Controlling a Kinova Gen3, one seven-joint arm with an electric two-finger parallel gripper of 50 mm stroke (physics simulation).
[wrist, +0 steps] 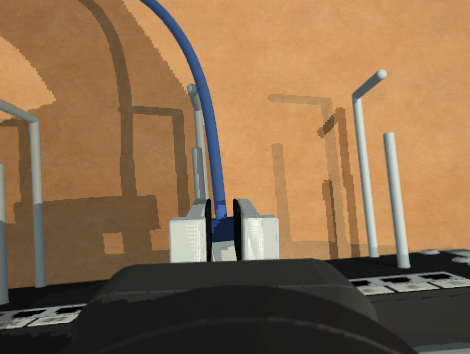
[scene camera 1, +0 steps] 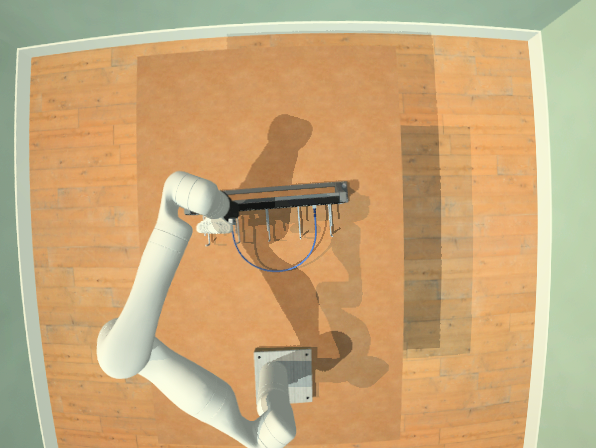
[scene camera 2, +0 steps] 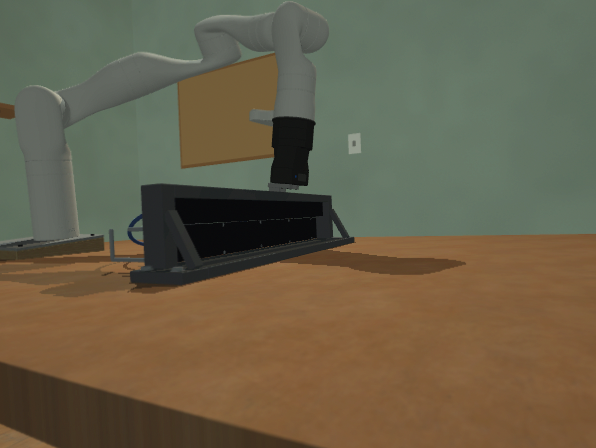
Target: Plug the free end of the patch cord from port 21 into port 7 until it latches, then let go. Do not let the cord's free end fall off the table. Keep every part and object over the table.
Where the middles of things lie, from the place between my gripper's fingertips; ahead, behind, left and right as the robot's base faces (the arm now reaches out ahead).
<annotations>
I see the white plug with blue boot [wrist: 223, 249] 1 cm ahead of my hand.
</annotations>
